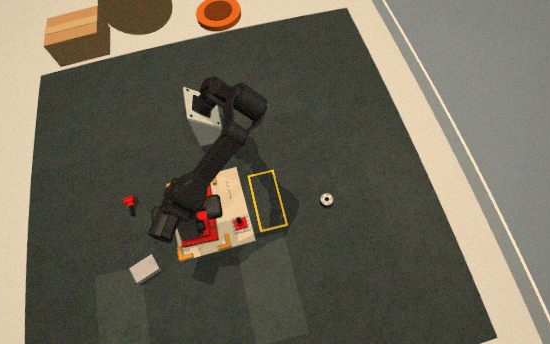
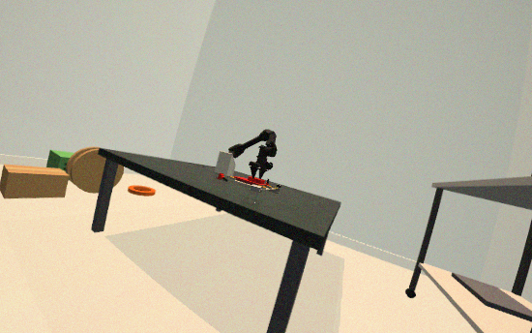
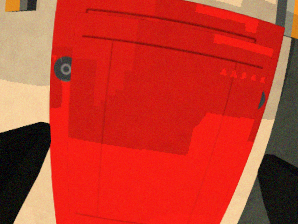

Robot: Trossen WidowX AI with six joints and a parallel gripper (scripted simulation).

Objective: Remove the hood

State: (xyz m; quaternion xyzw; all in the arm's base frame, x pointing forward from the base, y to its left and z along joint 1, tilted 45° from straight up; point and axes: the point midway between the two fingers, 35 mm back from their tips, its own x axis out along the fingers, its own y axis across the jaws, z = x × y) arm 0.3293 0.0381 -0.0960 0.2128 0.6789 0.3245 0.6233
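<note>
Now: the red hood 1 cm below my gripper tip.
</note>
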